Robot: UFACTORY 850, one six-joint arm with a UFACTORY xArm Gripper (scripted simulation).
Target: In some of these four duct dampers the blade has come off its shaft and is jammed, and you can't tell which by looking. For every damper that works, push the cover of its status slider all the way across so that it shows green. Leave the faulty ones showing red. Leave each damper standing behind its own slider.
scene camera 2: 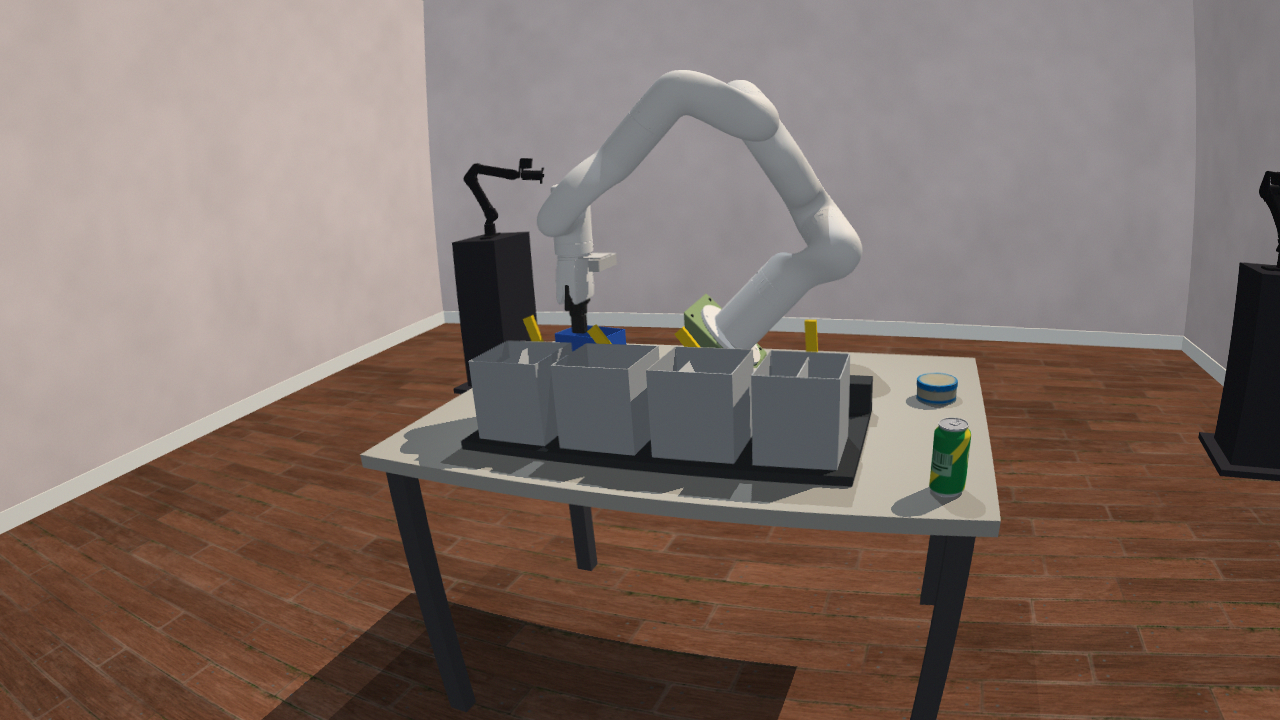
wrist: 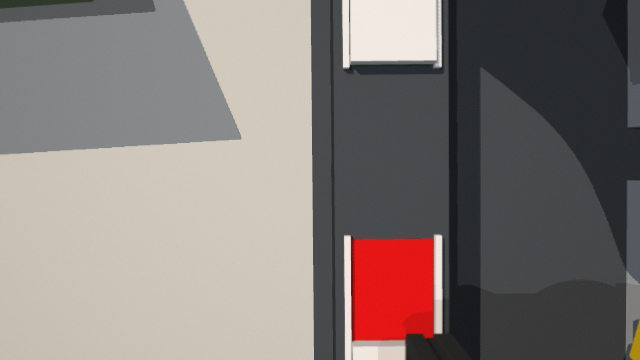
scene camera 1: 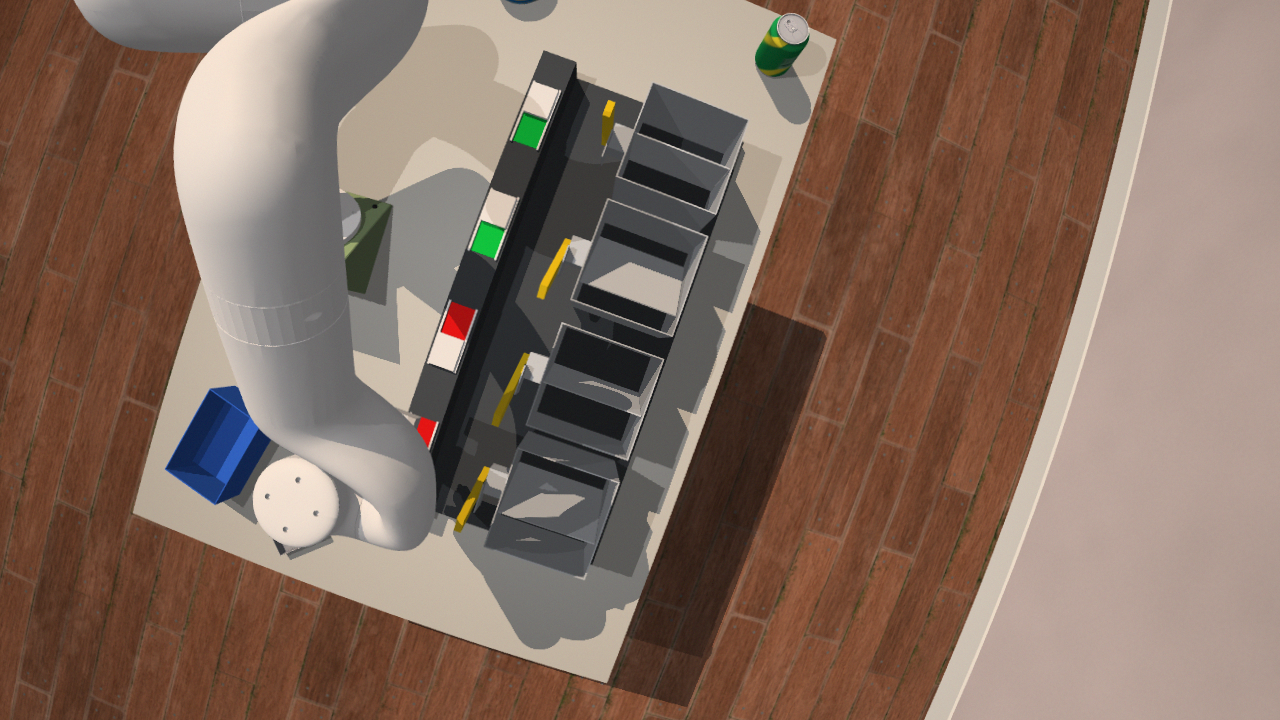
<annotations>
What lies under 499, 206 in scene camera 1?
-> A white slider cover.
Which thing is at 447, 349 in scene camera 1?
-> A white slider cover.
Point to a damper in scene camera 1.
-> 531, 366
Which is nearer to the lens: the round blue-and-white tin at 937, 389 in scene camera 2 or the damper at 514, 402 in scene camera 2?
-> The damper.
</annotations>
